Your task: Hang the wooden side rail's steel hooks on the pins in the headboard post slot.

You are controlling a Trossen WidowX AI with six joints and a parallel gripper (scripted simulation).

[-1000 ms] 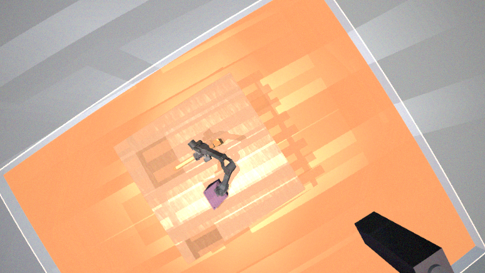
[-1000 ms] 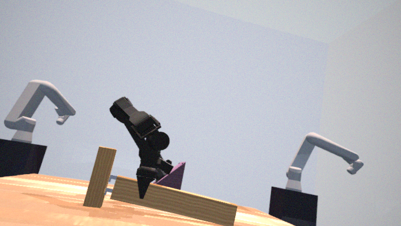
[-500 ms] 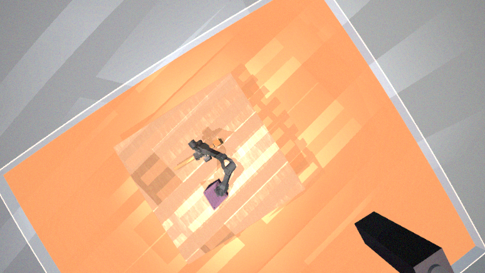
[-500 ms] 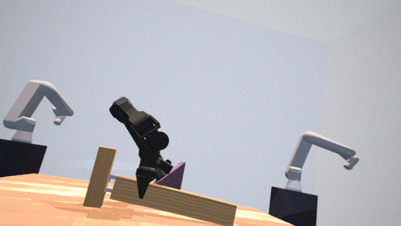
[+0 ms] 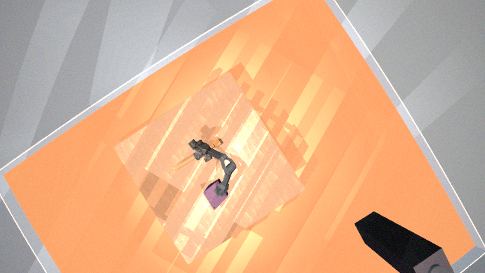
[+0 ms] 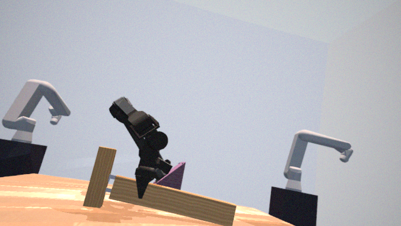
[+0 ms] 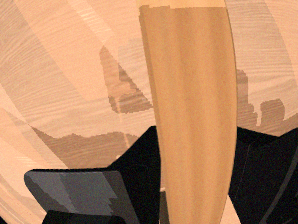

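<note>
My gripper tip is now 130 mm to the left of the headboard post and 40 mm below it.
</note>
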